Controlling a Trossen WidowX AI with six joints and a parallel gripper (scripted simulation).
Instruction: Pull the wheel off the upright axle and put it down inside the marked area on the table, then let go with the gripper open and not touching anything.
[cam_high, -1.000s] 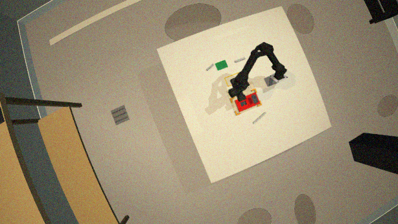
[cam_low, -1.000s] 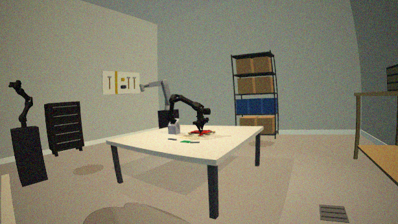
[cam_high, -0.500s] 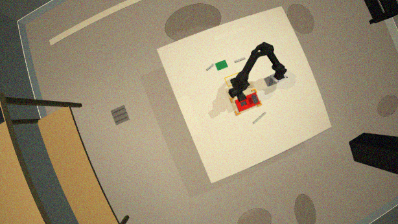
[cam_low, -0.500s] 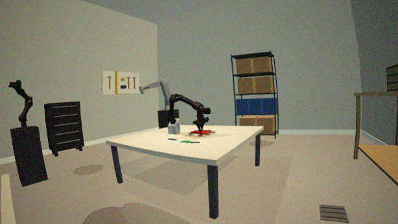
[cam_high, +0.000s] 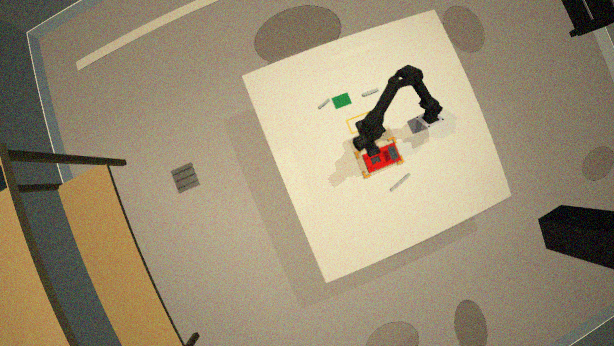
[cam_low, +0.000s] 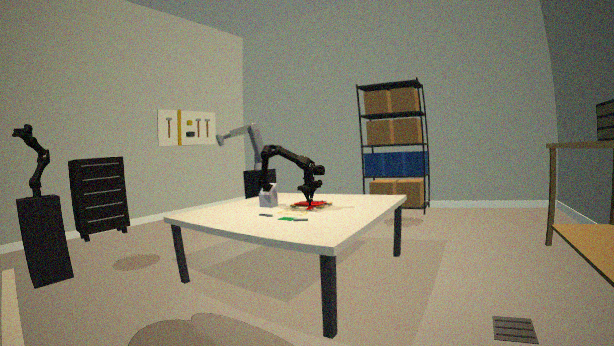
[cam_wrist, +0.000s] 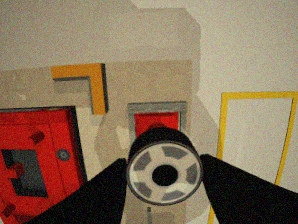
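Now: the wheel right at my gripper tip. The rest, counted from my gripper tip: upright axle: 3 cm below.
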